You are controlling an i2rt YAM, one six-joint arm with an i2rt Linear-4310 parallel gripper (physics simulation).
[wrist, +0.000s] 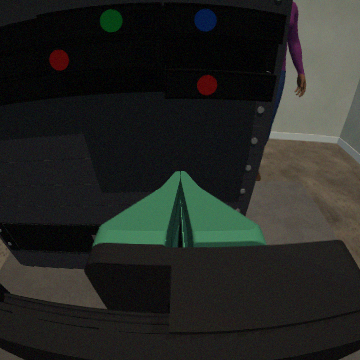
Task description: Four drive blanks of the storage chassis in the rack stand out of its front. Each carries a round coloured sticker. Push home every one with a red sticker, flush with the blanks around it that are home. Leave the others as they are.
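The dark storage chassis shows across the top of the wrist view. A blank with a green sticker (111, 20) is at the upper left and a blank with a blue sticker (205, 20) at the upper right. A blank with a red sticker (59, 60) is at the left, lower than the green one. Another blank with a red sticker (207, 85) is at the lower right; its edges show as standing out. The dark faces make it hard to tell how far each blank stands out. My gripper (179, 179) is shut and empty, its green fingertips together, below the stickers in the view.
The rack's right post (254, 141) has a row of round studs. A dark panel (170, 140) lies below the chassis, and a black recess (50, 237) is at the lower left. A person in a purple top (295, 42) stands behind the rack at the right, near the wall (327, 70).
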